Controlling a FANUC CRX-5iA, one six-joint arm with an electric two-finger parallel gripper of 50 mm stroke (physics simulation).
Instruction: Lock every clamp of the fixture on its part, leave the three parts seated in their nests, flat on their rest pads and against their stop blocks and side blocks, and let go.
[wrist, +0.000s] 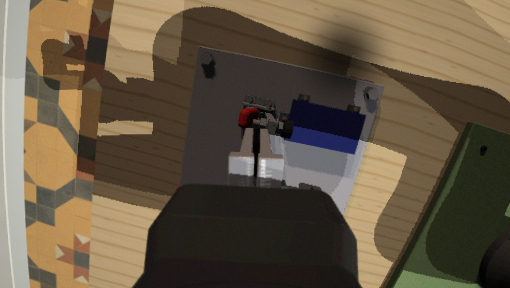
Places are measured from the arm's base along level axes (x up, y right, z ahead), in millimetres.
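Pixels of known places: gripper, fingertip midpoint: (256, 143).
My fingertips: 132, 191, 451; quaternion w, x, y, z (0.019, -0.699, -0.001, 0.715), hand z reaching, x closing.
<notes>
For each thing: its top centre in the pictures, then the offset to it from my fingertips, as dx, dy, dz. "*": a spot on its surface instead. Level surfaces: height alone.
- grey fixture plate, surface spot: (215, 110) * -131, +6, +56
- blue part, middle of its top: (325, 127) -115, -1, -80
- clamp with a red handle, surface spot: (248, 117) * -48, +12, +9
- clamp's dark tip, surface spot: (286, 129) * -33, +6, -24
- wooden table, its level: dx -146
The grey fixture plate (215, 110) lies under my gripper. A blue part (327, 126) sits near its upper right corner, with two small stop blocks (303, 97) (353, 108) along its upper edge. A clamp with a red handle (248, 117) stands left of it. The handle shows nearly end-on, and the clamp's dark tip (286, 129) is at the part's left edge, not over its middle. My gripper (256, 143) is shut and empty, its fingertips just below the red handle in the view; whether they touch is unclear. The other two parts and most of their clamps are hidden behind the gripper body.
A green board (452, 185) lies at the right, with a dark round object (497, 262) at its lower right. Bolts (208, 60) (370, 93) stand at the plate's upper corners. The wooden table (130, 210) surrounds the plate; patterned floor tiles (50, 150) show at the left.
</notes>
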